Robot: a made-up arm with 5 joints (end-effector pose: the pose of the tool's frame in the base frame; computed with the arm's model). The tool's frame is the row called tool. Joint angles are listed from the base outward.
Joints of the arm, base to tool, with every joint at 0 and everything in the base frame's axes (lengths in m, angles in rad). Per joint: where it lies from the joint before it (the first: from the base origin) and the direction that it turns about. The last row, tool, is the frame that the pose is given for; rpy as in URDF.
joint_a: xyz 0.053 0 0.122 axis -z
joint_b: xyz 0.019 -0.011 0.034 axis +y
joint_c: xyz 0.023 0 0.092 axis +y
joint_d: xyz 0.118 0 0.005 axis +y
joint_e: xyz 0.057 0.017 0 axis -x
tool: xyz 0 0 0 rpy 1.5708 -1.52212 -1.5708
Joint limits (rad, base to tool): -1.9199..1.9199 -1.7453..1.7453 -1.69..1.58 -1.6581..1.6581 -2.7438..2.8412
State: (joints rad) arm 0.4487 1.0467 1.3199 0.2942 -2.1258
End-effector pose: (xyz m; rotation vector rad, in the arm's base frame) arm 0.0365 0.0146 0.0696 -1.0898 0.9327 -2.2870
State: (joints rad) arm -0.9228 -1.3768 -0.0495 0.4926 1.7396
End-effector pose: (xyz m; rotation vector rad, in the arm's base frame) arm 0.0356 -0.0130 0.3596 -1.0632 -2.6309 0.9034
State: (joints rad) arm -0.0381 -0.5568 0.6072 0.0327 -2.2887
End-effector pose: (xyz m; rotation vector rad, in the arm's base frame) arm 0.2175 0.0123 0.2406 1.6665 -0.6715 -1.7819
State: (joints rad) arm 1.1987 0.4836 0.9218 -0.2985 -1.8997
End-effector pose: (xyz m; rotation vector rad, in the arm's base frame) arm 0.1066 -0.1208 0.0602 -0.2640 0.6709 3.0523
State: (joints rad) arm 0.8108 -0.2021 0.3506 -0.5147 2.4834
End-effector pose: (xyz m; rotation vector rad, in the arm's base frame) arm 0.1908 -0.1363 0.2586 -2.0917 0.1088 1.0449
